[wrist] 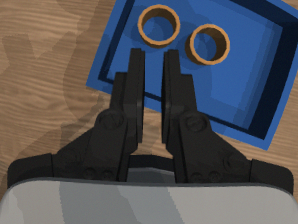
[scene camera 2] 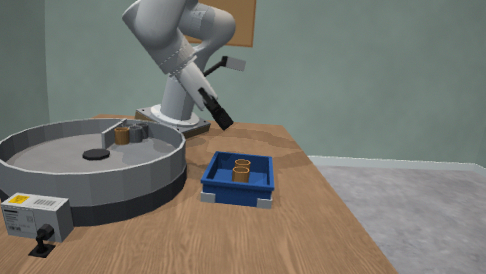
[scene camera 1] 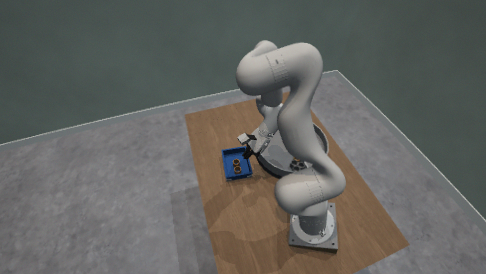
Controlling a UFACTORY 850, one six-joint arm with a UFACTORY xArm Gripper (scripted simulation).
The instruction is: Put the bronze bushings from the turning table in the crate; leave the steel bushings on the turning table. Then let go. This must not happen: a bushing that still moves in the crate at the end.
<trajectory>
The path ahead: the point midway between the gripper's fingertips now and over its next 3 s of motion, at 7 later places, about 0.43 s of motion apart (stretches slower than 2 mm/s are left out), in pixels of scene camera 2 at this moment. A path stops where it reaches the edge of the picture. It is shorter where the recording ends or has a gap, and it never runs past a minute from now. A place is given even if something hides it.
The gripper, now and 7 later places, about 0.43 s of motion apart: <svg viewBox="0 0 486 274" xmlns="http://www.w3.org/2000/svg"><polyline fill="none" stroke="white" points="227,125 185,121 146,116 125,114 124,119 124,123 124,126 124,128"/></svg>
</trajectory>
